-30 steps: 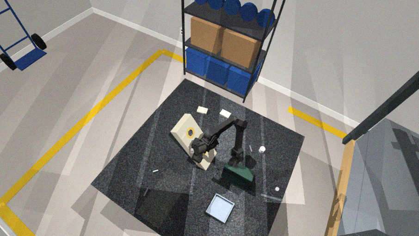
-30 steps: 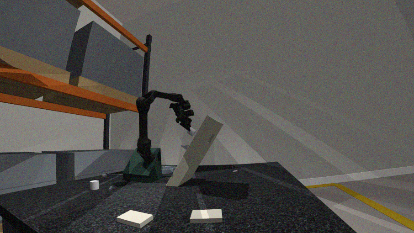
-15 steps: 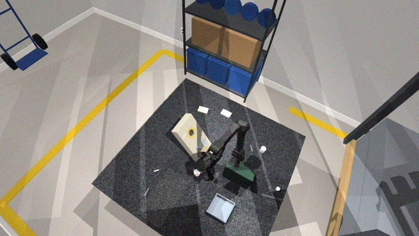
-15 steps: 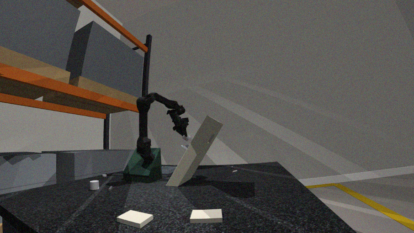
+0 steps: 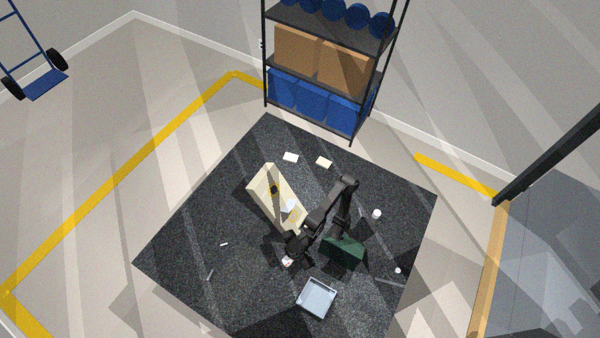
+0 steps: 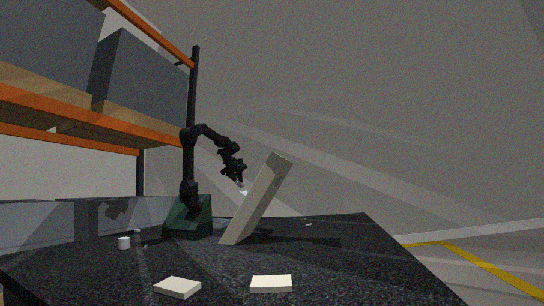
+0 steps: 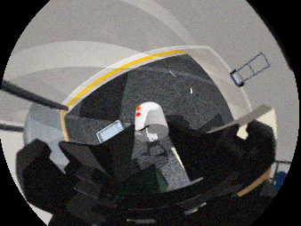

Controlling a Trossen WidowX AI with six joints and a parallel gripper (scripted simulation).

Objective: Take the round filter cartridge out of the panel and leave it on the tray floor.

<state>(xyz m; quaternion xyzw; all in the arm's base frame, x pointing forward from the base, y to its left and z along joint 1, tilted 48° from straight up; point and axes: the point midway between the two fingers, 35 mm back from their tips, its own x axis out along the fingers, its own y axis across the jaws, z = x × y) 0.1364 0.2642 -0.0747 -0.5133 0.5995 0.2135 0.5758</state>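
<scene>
Now: the tray 250 mm below my gripper tip, 180 mm behind it and 40 mm to the left of it. Round my gripper tip: round filter cartridge: right at my gripper tip.
</scene>
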